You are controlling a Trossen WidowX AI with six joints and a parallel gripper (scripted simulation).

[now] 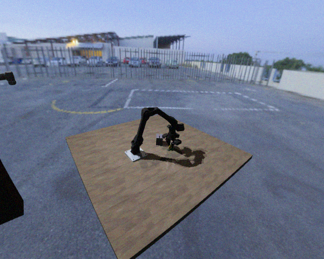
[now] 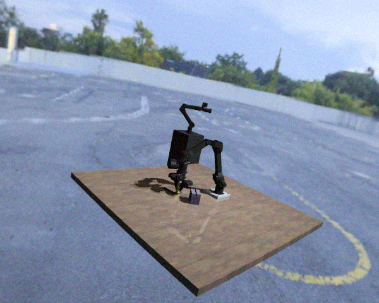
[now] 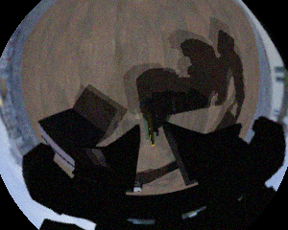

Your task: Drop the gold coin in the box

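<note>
The gold coin is right at my gripper tip.
</note>
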